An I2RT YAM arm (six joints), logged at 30 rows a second.
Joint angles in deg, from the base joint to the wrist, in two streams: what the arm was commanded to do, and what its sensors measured. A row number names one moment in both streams.
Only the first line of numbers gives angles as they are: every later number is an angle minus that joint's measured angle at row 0.
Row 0, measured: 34.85, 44.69, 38.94, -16.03, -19.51, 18.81
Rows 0 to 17, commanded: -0.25, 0.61, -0.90, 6.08, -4.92, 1.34; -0.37, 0.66, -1.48, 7.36, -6.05, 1.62; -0.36, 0.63, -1.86, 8.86, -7.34, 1.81; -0.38, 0.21, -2.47, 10.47, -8.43, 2.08; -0.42, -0.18, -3.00, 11.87, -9.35, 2.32; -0.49, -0.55, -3.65, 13.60, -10.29, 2.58; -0.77, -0.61, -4.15, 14.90, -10.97, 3.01; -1.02, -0.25, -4.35, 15.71, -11.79, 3.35; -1.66, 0.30, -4.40, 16.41, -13.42, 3.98; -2.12, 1.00, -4.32, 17.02, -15.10, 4.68; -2.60, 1.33, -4.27, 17.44, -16.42, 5.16; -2.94, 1.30, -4.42, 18.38, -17.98, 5.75; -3.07, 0.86, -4.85, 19.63, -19.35, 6.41; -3.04, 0.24, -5.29, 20.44, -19.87, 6.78; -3.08, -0.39, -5.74, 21.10, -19.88, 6.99; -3.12, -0.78, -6.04, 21.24, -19.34, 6.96; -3.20, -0.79, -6.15, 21.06, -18.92, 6.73; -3.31, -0.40, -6.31, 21.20, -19.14, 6.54
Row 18, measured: -2.97, 0.15, -5.66, 17.64, -16.67, 5.66
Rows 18 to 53, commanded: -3.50, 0.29, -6.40, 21.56, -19.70, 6.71; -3.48, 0.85, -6.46, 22.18, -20.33, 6.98; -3.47, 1.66, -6.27, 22.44, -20.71, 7.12; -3.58, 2.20, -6.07, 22.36, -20.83, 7.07; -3.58, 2.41, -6.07, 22.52, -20.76, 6.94; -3.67, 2.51, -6.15, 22.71, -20.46, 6.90; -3.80, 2.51, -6.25, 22.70, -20.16, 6.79; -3.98, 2.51, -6.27, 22.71, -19.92, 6.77; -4.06, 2.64, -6.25, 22.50, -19.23, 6.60; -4.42, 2.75, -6.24, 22.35, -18.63, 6.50; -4.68, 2.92, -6.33, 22.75, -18.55, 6.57; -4.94, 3.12, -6.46, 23.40, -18.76, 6.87; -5.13, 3.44, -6.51, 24.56, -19.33, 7.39; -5.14, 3.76, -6.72, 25.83, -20.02, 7.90; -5.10, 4.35, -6.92, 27.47, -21.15, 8.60; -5.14, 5.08, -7.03, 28.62, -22.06, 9.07; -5.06, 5.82, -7.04, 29.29, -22.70, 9.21; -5.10, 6.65, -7.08, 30.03, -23.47, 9.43; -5.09, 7.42, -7.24, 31.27, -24.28, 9.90; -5.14, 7.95, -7.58, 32.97, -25.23, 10.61; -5.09, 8.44, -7.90, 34.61, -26.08, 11.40; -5.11, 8.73, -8.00, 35.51, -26.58, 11.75; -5.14, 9.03, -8.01, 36.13, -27.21, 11.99; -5.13, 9.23, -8.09, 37.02, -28.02, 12.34; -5.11, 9.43, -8.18, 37.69, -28.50, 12.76; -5.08, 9.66, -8.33, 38.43, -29.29, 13.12; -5.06, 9.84, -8.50, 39.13, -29.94, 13.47; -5.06, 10.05, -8.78, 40.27, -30.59, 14.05; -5.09, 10.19, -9.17, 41.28, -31.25, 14.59; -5.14, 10.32, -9.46, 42.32, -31.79, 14.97; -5.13, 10.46, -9.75, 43.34, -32.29, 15.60; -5.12, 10.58, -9.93, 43.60, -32.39, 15.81; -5.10, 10.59, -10.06, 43.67, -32.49, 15.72; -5.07, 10.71, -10.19, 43.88, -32.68, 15.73; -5.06, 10.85, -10.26, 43.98, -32.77, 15.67; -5.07, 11.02, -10.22, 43.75, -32.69, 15.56
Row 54, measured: -4.85, 10.79, -9.86, 40.30, -30.66, 14.84
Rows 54 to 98, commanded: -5.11, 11.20, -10.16, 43.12, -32.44, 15.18; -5.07, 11.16, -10.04, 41.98, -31.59, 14.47; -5.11, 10.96, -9.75, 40.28, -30.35, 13.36; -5.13, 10.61, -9.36, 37.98, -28.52, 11.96; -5.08, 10.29, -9.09, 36.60, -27.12, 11.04; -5.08, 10.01, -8.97, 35.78, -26.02, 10.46; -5.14, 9.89, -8.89, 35.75, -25.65, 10.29; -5.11, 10.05, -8.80, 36.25, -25.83, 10.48; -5.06, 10.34, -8.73, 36.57, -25.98, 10.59; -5.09, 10.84, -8.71, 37.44, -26.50, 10.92; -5.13, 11.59, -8.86, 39.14, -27.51, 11.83; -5.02, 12.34, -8.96, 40.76, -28.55, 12.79; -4.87, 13.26, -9.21, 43.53, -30.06, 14.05; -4.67, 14.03, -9.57, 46.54, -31.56, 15.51; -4.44, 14.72, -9.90, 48.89, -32.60, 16.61; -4.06, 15.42, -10.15, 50.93, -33.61, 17.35; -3.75, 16.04, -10.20, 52.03, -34.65, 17.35; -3.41, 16.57, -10.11, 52.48, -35.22, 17.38; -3.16, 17.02, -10.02, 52.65, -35.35, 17.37; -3.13, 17.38, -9.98, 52.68, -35.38, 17.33; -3.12, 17.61, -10.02, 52.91, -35.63, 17.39; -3.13, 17.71, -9.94, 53.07, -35.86, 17.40; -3.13, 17.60, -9.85, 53.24, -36.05, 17.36; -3.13, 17.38, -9.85, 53.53, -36.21, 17.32; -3.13, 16.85, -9.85, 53.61, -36.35, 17.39; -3.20, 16.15, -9.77, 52.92, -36.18, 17.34; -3.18, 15.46, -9.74, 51.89, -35.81, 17.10; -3.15, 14.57, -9.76, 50.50, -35.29, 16.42; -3.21, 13.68, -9.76, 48.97, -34.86, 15.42; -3.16, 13.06, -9.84, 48.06, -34.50, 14.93; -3.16, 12.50, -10.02, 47.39, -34.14, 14.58; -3.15, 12.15, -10.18, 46.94, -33.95, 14.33; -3.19, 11.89, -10.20, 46.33, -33.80, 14.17; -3.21, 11.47, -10.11, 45.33, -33.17, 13.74; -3.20, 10.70, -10.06, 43.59, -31.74, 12.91; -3.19, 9.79, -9.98, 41.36, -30.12, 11.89; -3.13, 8.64, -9.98, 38.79, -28.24, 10.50; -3.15, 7.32, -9.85, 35.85, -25.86, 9.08; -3.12, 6.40, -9.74, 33.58, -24.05, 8.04; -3.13, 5.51, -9.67, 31.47, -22.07, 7.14; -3.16, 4.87, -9.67, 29.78, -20.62, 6.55; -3.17, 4.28, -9.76, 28.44, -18.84, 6.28; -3.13, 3.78, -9.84, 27.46, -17.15, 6.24; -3.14, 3.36, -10.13, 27.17, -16.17, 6.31; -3.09, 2.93, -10.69, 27.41, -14.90, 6.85
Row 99, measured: -3.34, 4.17, -9.92, 31.65, -20.28, 8.52
